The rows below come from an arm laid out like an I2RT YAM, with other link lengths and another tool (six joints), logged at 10 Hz.
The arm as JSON. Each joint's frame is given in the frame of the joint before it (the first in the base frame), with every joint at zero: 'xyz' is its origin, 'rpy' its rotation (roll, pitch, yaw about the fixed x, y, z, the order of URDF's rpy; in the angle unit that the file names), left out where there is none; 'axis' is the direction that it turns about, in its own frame. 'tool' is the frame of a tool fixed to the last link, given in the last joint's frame.
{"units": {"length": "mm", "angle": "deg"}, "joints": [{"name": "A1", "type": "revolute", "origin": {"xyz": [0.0, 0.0, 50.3]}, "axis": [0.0, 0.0, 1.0]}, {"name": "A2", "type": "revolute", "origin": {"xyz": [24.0, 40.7, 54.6]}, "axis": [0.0, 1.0, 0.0]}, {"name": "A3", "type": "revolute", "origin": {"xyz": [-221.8, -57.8, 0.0]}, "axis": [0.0, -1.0, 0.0]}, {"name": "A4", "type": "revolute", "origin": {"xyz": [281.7, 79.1, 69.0]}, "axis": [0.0, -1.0, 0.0]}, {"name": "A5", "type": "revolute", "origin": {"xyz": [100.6, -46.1, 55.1]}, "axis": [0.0, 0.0, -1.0]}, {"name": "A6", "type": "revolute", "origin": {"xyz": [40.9, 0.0, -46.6]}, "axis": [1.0, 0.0, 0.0]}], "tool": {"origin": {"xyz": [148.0, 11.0, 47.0], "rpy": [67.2, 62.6, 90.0]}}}
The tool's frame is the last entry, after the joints.
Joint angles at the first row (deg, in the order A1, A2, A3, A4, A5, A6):
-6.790, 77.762, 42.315, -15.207, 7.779, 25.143
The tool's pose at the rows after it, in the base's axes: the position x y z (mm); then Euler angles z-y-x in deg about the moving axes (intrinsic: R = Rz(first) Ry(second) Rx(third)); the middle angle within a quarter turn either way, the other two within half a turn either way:
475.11 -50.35 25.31 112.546 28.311 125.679
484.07 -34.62 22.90 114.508 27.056 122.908
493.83 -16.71 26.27 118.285 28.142 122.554
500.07 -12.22 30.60 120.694 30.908 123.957
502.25 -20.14 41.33 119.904 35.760 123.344
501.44 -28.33 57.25 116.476 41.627 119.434
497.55 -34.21 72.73 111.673 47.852 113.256
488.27 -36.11 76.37 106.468 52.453 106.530
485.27 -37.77 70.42 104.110 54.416 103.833
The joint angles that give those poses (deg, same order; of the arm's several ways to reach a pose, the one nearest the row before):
-3.795, 79.239, 41.691, -11.647, 7.489, 25.327
-3.263, 80.685, 41.202, -8.043, 4.014, 24.778
-1.758, 82.266, 42.494, -6.812, 2.939, 22.447
-0.880, 83.308, 43.768, -6.501, 4.530, 19.761
-0.879, 82.145, 41.871, -2.555, 7.574, 17.291
-0.878, 79.842, 37.355, 5.525, 10.661, 15.098
-0.967, 78.279, 31.655, 16.891, 13.036, 12.073
-0.966, 79.077, 25.703, 29.879, 14.339, 9.478
-1.054, 82.559, 23.797, 37.698, 14.979, 8.148

